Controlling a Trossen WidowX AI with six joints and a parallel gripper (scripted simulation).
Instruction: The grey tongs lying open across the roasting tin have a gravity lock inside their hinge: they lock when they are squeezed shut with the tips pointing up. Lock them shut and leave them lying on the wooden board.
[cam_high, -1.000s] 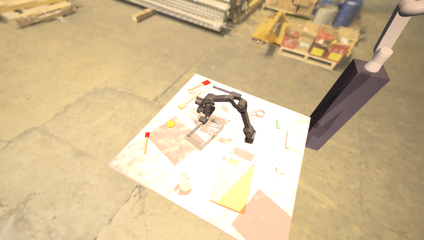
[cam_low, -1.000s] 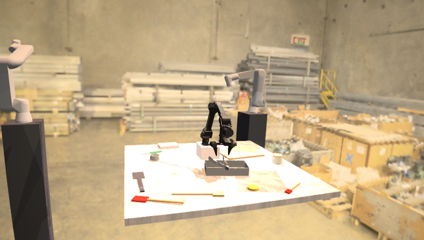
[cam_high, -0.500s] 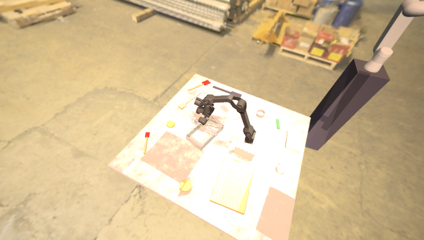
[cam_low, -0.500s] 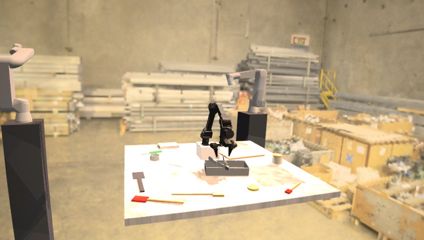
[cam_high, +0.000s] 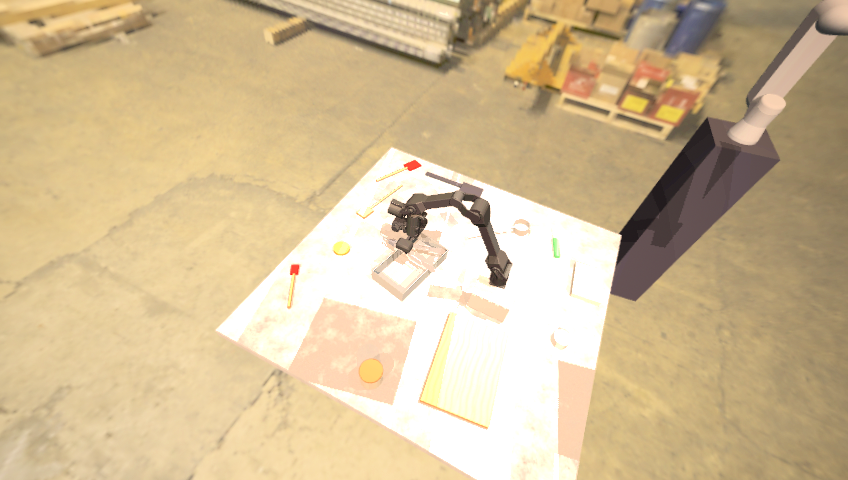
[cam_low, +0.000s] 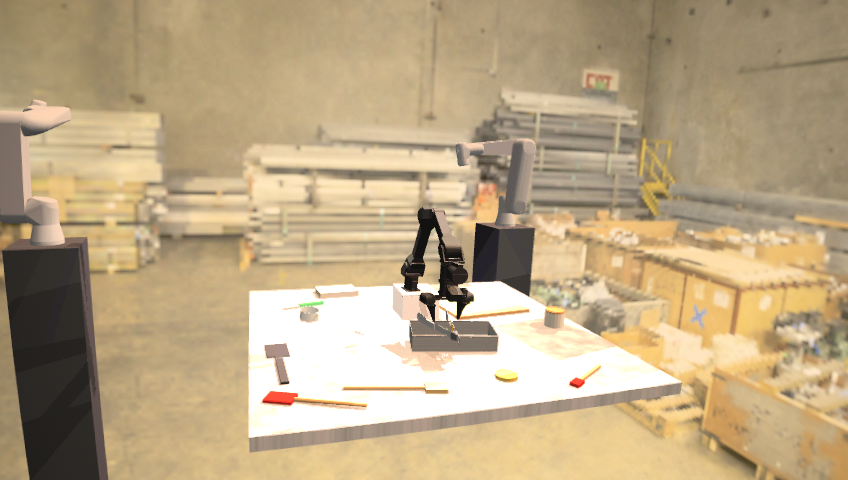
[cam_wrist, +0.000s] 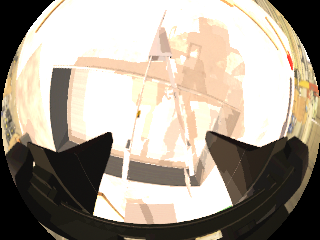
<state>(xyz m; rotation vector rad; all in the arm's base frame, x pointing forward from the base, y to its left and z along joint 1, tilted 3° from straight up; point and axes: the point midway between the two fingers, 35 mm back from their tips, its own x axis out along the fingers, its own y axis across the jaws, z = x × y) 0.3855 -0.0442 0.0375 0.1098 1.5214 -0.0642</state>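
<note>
Right now my gripper tip is 2 cm past the roasting tin, 4 cm to the right of it and 7 cm above it. Round my gripper tip: small red brush: 40 cm ahead, 28 cm to the left, 9 cm below; dark spatula: 7 cm behind, 56 cm to the right, 9 cm below; wooden board: 36 cm behind, 38 cm to the left, 9 cm below.
</note>
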